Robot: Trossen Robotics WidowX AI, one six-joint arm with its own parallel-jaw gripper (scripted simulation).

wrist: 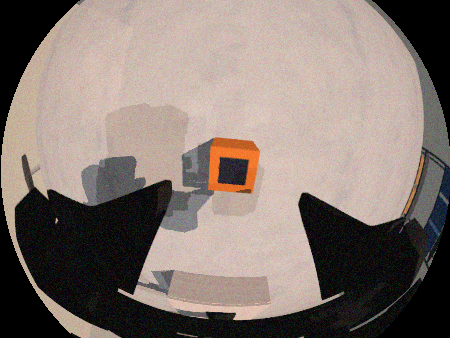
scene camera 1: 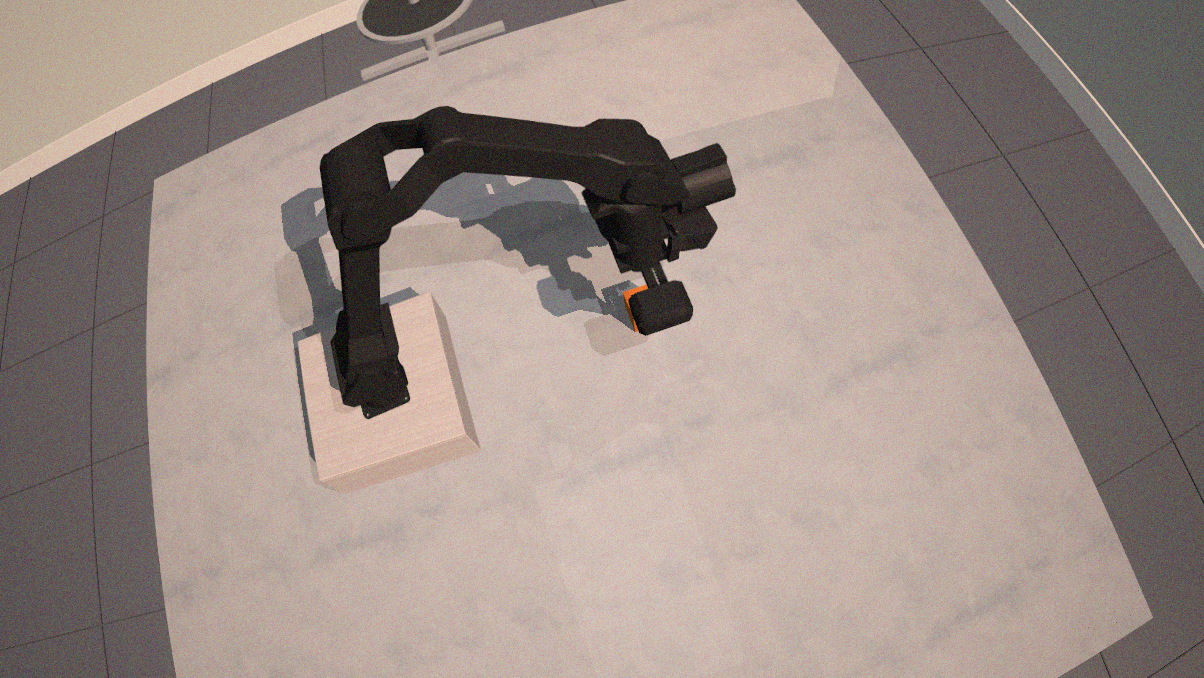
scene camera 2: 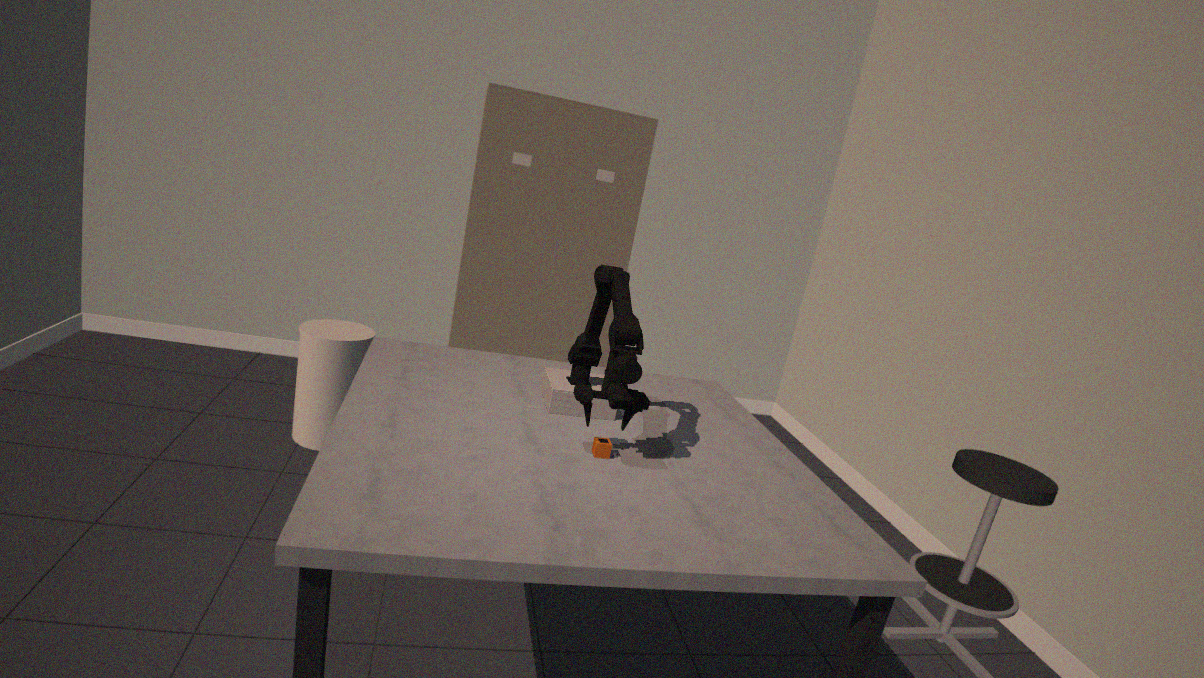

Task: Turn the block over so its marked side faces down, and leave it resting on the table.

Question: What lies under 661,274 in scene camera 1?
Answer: My gripper.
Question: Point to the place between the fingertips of my gripper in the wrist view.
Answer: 238,194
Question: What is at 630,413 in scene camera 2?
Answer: My gripper.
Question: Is my gripper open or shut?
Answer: Open.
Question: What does my gripper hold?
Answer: Nothing.
